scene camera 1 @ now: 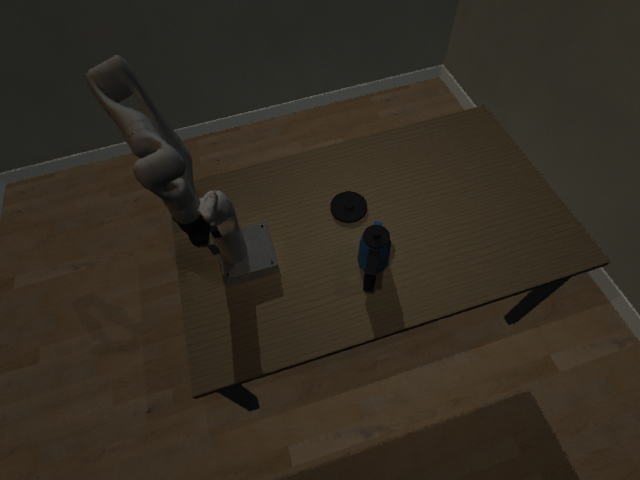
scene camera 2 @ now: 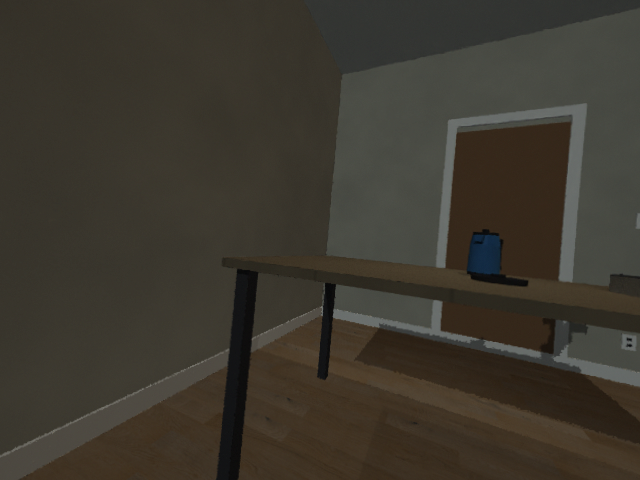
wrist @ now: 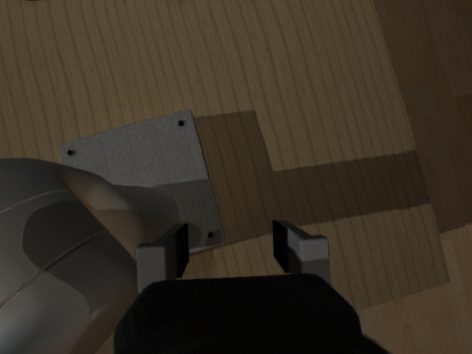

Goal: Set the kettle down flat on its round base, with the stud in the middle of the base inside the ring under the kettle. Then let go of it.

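Observation:
The blue kettle (scene camera 1: pixel 366 255) (scene camera 2: pixel 484 254) with a black lid stands upright on the table, beside the round base and off it. Its small spout points to the back and its black handle (scene camera 1: pixel 369 280) to the table's near long edge in scene camera 1. The flat black round base (scene camera 1: pixel 339 212) (scene camera 2: pixel 500 280) lies on the table, with a small stud (scene camera 1: pixel 348 205) in its middle. The ring under the kettle is hidden. My gripper (wrist: pixel 230 240) is open and empty, high over the table by the arm's mount, far from the kettle. It does not show in scene camera 2.
The arm's grey mounting plate (scene camera 1: pixel 260 250) (wrist: pixel 145 150) (scene camera 2: pixel 624 284) is bolted near one end of the wooden table (scene camera 1: pixel 439 206) (scene camera 2: pixel 361 267). The arm's own links rise beside the gripper, at the left in the wrist view. Walls stand beyond the table.

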